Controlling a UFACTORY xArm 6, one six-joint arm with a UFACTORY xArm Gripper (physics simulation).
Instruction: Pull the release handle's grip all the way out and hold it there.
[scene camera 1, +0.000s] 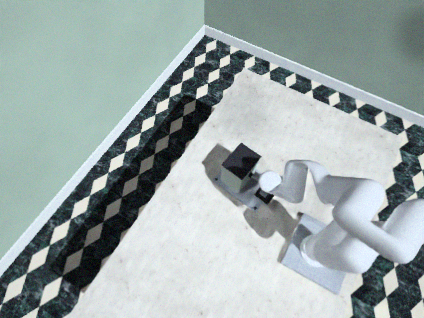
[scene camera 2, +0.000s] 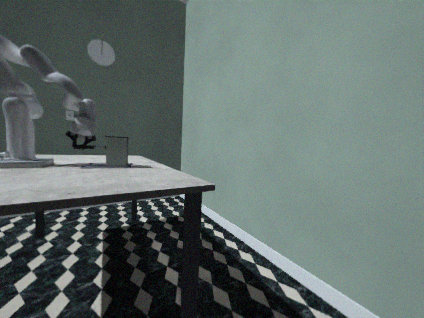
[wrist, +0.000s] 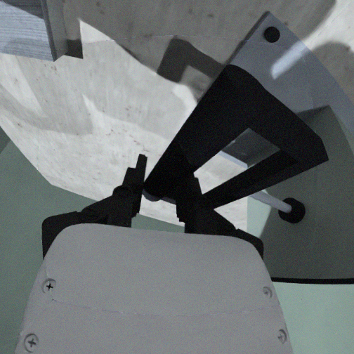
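Note:
The release handle's housing (scene camera 1: 234, 179) (scene camera 2: 117, 152) (wrist: 320, 245) is a grey-green box with a dark top, fixed on a pale blue-grey base plate (wrist: 295, 82). Its black, frame-shaped grip (scene camera 1: 264, 195) (wrist: 217, 117) stands out from the box. A pale rod (wrist: 272, 200) shows between the grip and a black collar (wrist: 291, 210) on the box face. My gripper (scene camera 2: 84, 147) (wrist: 161, 171) is shut on the grip, with one black finger on each side of its near bar. In scene camera 1 the wrist hides the fingers.
The box stands on the pale table (scene camera 1: 170, 250) (scene camera 2: 150, 176), a little in from its edge. The robot's own base plate (scene camera 1: 294, 256) (scene camera 2: 30, 163) (wrist: 22, 35) lies on the gripper's side of the box. Green walls stand beyond the table.

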